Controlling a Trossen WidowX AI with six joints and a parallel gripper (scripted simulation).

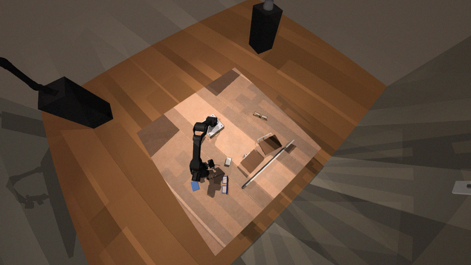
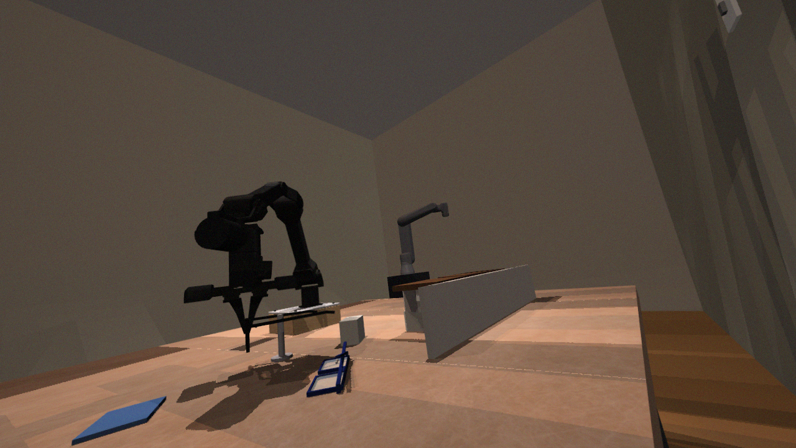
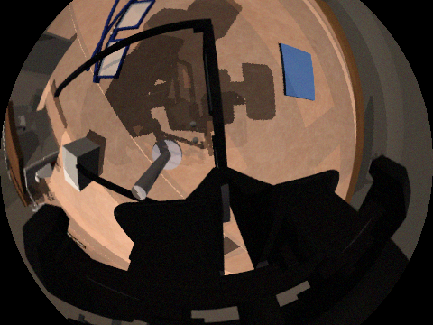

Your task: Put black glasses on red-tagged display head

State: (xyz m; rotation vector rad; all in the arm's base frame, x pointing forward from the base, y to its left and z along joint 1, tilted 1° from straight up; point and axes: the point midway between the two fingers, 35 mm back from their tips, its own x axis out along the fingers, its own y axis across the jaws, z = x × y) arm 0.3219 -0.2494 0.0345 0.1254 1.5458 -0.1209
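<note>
The grey post lies 6 cm to the left of my gripper tip, 4 cm below it and 1 cm ahead of it. Round my gripper tip: white cube (20 cm to the left, 5 cm ahead, 4 cm below); blue pad (15 cm to the right, 8 cm ahead, 6 cm below); grey display head (36 cm to the left, 13 cm ahead).
</note>
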